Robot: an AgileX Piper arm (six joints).
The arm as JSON. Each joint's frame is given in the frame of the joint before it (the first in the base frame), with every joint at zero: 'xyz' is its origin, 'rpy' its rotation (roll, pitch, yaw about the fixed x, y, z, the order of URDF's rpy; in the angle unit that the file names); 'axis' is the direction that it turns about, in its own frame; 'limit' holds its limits. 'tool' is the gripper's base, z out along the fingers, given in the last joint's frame.
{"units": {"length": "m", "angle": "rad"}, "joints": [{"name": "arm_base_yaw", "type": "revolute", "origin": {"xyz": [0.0, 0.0, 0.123], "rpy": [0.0, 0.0, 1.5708]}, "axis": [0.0, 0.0, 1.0], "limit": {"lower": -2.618, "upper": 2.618}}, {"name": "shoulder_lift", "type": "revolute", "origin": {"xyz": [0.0, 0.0, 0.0], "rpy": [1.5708, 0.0, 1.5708]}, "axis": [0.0, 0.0, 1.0], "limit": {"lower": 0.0, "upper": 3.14}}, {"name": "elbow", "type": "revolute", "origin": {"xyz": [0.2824, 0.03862, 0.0], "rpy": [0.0, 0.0, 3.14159]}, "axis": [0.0, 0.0, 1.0], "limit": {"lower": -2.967, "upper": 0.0}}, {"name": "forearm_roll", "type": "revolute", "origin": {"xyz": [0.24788, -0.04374, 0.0], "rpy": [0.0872, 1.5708, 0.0]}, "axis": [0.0, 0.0, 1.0], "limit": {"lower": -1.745, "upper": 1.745}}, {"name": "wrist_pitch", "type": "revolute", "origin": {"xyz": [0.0, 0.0, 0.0], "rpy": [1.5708, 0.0, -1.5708]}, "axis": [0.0, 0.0, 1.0], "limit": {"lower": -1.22, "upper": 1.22}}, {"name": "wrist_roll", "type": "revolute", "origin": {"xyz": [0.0, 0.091, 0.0], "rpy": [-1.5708, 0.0, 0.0]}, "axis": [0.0, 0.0, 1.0], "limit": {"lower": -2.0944, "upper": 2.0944}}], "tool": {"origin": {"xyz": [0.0, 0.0, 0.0], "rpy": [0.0, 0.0, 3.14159]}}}
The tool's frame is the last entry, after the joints.
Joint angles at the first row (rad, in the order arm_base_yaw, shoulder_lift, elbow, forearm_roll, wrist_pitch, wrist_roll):
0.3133, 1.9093, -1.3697, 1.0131, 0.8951, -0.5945
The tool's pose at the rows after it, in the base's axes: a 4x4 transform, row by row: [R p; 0 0 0 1], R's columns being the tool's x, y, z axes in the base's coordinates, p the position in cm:
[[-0.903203, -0.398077, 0.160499, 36.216], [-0.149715, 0.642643, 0.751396, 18.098], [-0.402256, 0.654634, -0.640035, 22.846], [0, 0, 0, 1]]
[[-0.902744, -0.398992, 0.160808, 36.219], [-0.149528, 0.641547, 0.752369, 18.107], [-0.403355, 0.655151, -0.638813, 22.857], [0, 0, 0, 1]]
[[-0.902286, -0.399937, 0.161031, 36.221], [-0.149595, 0.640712, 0.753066, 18.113], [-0.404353, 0.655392, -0.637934, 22.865], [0, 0, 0, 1]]
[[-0.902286, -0.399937, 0.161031, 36.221], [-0.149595, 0.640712, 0.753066, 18.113], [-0.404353, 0.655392, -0.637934, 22.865], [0, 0, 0, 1]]
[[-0.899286, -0.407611, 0.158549, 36.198], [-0.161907, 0.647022, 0.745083, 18.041], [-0.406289, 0.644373, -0.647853, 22.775], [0, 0, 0, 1]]
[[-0.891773, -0.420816, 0.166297, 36.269], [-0.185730, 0.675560, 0.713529, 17.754], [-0.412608, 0.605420, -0.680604, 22.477], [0, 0, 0, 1]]
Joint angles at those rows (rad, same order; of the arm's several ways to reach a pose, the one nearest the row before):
0.3133, 1.9093, -1.3697, 1.0211, 0.8951, -0.6126
0.3133, 1.9093, -1.3697, 1.0232, 0.8951, -0.6146
0.3133, 1.9093, -1.3697, 1.0246, 0.8951, -0.6164
0.3133, 1.9093, -1.3697, 1.0246, 0.8951, -0.6164
0.3133, 1.9093, -1.3697, 1.0080, 0.8951, -0.6164
0.3133, 1.9093, -1.3697, 0.9520, 0.8794, -0.6039

